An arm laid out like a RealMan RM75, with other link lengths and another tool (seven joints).
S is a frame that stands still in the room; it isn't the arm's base.
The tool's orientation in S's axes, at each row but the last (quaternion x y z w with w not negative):
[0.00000 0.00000 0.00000 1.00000]
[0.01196 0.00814 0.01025 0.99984]
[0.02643 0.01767 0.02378 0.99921]
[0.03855 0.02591 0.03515 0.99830]
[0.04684 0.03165 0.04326 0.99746]
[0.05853 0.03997 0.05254 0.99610]
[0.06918 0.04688 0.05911 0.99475]
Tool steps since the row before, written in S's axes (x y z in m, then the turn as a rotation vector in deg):
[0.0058 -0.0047 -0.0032 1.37 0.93 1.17]
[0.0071 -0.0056 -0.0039 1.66 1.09 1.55]
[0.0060 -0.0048 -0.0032 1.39 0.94 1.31]
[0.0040 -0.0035 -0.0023 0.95 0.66 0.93]
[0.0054 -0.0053 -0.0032 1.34 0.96 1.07]
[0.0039 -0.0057 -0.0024 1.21 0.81 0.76]
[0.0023 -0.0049 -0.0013 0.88 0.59 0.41]
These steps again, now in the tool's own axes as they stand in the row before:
[0.0058 -0.0047 -0.0032 1.37 0.93 1.17]
[0.0070 -0.0058 -0.0036 1.66 1.09 1.55]
[0.0059 -0.0052 -0.0027 1.39 0.94 1.31]
[0.0038 -0.0039 -0.0018 0.95 0.66 0.93]
[0.0051 -0.0060 -0.0023 1.35 0.94 1.07]
[0.0034 -0.0063 -0.0014 1.23 0.77 0.77]
[0.0018 -0.0053 -0.0004 0.91 0.54 0.42]

